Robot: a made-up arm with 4 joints.
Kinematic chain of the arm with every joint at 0, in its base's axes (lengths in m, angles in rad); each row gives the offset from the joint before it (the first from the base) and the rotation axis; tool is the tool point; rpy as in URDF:
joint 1: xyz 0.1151 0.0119 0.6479 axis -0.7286 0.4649 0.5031
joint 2: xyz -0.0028 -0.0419 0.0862 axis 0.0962 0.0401 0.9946
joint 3: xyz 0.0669 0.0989 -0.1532 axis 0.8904 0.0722 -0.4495
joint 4: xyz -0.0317 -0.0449 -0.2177 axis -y
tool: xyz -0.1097 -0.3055 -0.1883 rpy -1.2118 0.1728 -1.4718
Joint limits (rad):
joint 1: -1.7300..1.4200
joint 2: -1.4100..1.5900
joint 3: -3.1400..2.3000
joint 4: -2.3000..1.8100
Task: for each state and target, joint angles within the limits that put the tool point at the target. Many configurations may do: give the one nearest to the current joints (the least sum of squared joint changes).
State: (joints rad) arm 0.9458 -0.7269 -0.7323 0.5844
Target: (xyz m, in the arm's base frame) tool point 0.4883 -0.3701 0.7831
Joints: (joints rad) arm 0.9961 -0.2920 -0.9056 0.5545
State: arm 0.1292 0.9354 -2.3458 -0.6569
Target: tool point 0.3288 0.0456 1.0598
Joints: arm -0.0701 0.7626 -2.1259 -0.5126
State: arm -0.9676 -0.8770 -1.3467 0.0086
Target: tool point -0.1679 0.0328 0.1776
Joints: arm -1.2990 -1.1297 -0.9910 0.4566
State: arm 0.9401 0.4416 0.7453 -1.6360
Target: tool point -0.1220 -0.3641 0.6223
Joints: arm 0.9983 0.4151 0.9114 -1.5030
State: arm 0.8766 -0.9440 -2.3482 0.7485
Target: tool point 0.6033 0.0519 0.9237
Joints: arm 0.8916 -0.5904 -1.9947 0.4338
